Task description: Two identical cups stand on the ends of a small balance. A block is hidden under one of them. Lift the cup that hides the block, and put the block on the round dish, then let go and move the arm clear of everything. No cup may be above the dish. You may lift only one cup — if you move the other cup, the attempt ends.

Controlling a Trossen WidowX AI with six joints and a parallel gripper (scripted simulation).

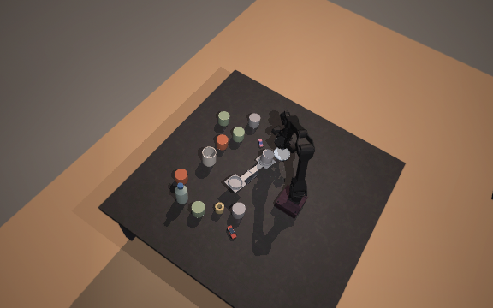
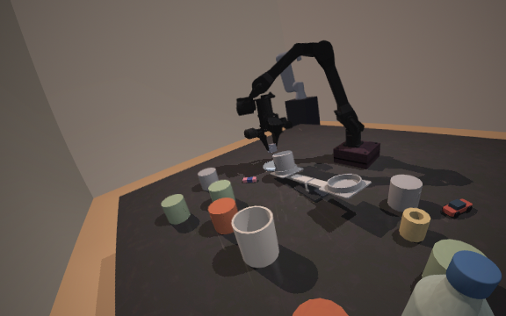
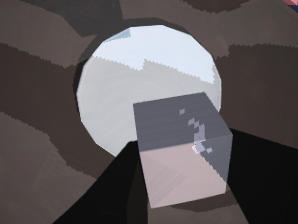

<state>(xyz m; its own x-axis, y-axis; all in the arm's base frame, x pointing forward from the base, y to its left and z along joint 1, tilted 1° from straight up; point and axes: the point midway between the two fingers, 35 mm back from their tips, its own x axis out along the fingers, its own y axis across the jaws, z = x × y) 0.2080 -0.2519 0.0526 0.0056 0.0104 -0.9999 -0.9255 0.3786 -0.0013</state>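
Right now the pale round dish is 7 cm below my gripper tip. Round my gripper tip: pink-and-blue piece 14 cm ahead, 7 cm below; white mug 34 cm ahead, 28 cm to the left, 3 cm below; yellow tape ring 52 cm to the left, 12 cm ahead, 5 cm below.
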